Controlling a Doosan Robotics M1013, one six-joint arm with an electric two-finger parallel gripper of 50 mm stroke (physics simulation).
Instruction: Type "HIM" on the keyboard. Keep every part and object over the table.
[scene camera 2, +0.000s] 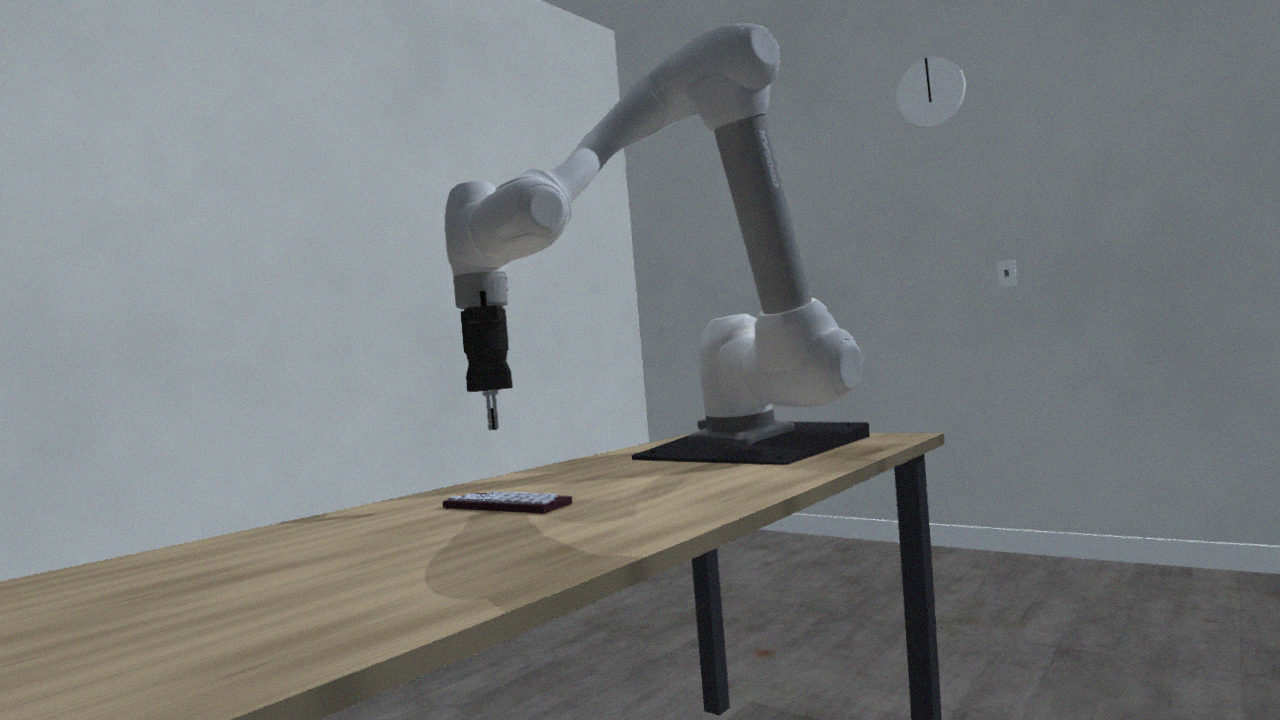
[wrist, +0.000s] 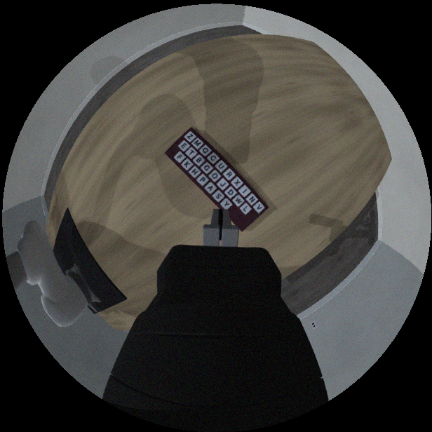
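Where they show: gripper, between the fingertips: (scene camera 2: 493, 429); arm's base, origin of its link: (scene camera 2: 741, 435).
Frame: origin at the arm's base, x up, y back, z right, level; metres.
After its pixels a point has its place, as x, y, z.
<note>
The keyboard (scene camera 2: 507, 502) {-0.011, -0.685, -0.133} (wrist: 217, 178), dark red with white letter keys, lies flat on the table, slanted in the wrist view. In that view the M key (wrist: 197, 143) is in the top row beside Z, the I key (wrist: 244, 191) is in the same row between X and N, and the H key (wrist: 194, 171) is in the bottom row between K and P. My gripper (scene camera 2: 492, 427) {0.097, -0.654, -0.052} (wrist: 219, 218) is shut and empty, pointing down, well above the table. In the wrist view its fingertips appear beside the Y key (wrist: 226, 204), over the keyboard's lower edge.
The wooden table (scene camera 2: 268, 582) {-0.025, -1.054, -0.234} (wrist: 300, 100) has its near long edge at the front in the scene view. The arm's base stands on a black plate (scene camera 2: 827, 437) {-0.004, 0.030, -0.215} (wrist: 107, 295) at the table's far end. Arm shadows fall across the table top and over the keyboard's surroundings.
</note>
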